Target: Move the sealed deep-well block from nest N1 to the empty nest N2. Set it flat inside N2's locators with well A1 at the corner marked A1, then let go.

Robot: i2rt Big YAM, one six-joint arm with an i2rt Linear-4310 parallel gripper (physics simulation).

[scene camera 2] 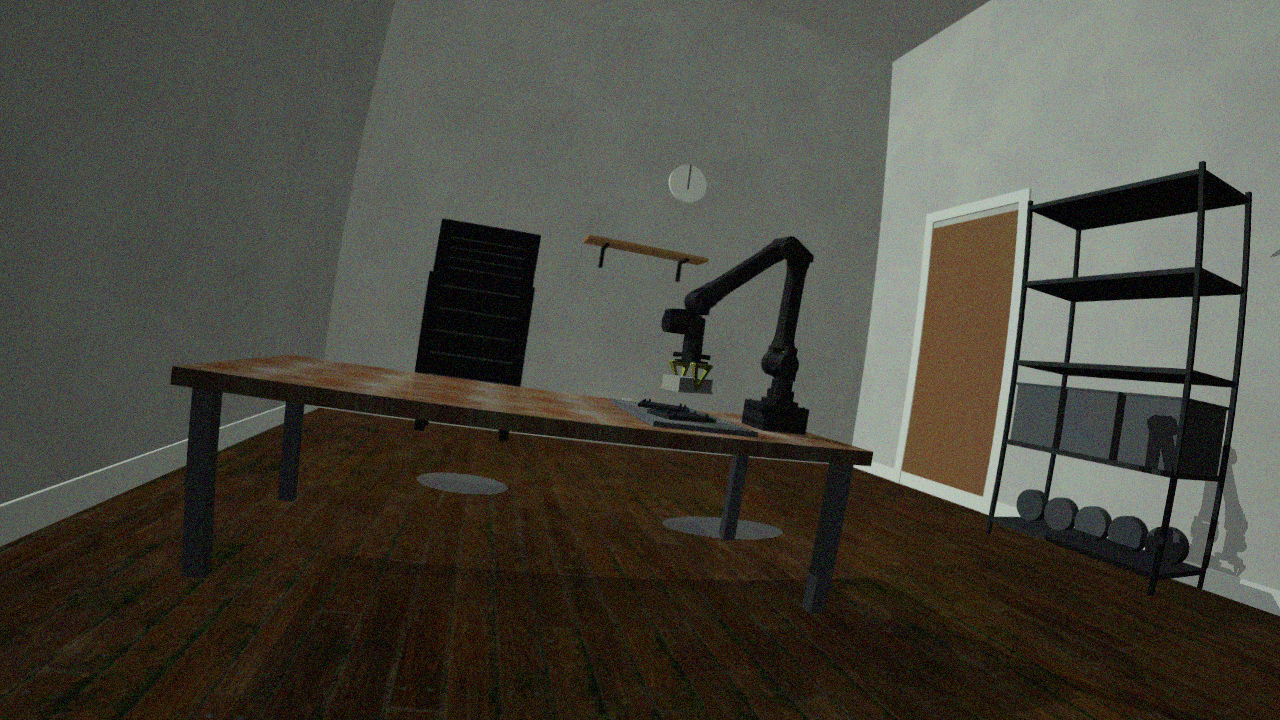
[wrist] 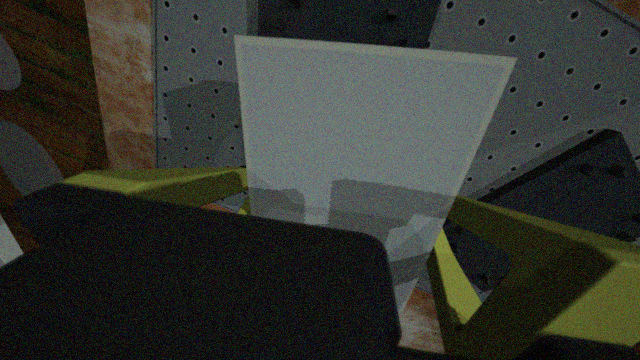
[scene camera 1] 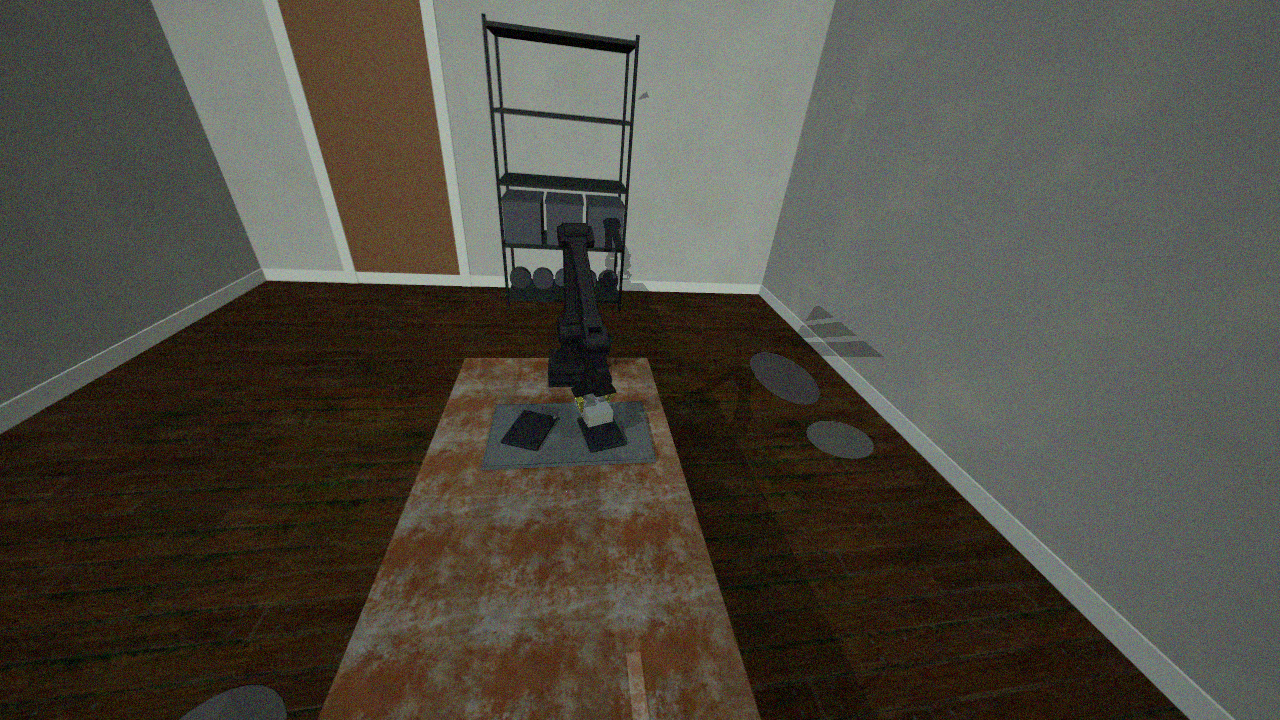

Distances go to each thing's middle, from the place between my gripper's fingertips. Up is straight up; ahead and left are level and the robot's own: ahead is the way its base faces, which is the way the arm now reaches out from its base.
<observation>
I see the pale grey block [scene camera 1: 596,411] 10 mm above my hand.
</observation>
